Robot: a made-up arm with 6 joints.
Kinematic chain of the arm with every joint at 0, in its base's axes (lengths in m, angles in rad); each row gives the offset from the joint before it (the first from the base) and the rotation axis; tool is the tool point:
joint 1: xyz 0 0 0.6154 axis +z
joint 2: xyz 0.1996 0 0 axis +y
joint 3: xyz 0 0 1.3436 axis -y
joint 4: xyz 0 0 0.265 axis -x
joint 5: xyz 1.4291 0 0 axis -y
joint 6: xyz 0.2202 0 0 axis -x
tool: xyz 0 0 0
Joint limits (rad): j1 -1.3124..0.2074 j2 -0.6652..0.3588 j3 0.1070..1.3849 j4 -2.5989..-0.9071 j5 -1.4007..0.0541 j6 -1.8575..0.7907
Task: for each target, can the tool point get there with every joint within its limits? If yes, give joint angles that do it. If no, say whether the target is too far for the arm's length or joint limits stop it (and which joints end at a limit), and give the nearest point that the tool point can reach.
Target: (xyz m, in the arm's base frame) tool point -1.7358 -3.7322 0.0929
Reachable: no: too far | nearest point 0.5859 -2.2583 1.7139 | short by 3.192 m
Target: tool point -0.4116 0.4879 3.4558
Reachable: yes | joints -0.7608 -0.4756 1.0624 -1.6822 -0.3233 -0.2679
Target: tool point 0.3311 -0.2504 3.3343
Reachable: yes | joints -1.0643 -0.2908 0.7966 -1.0340 -1.0928 0.2012
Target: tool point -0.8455 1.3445 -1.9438
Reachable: no: joint limits stop it (at a limit: joint 1, joint 2, joint 3, joint 4, joint 5) | nearest point 2.0435 0.6047 1.6353 | short by 4.659 m
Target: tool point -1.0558 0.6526 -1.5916
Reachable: no: joint limits stop it (at a limit: joint 2, joint 3, joint 4, joint 5) | nearest point -1.4543 0.8989 2.7658 | short by 4.382 m
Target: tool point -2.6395 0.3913 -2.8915
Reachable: no: too far | nearest point -1.6912 0.2507 2.7658 | short by 5.738 m
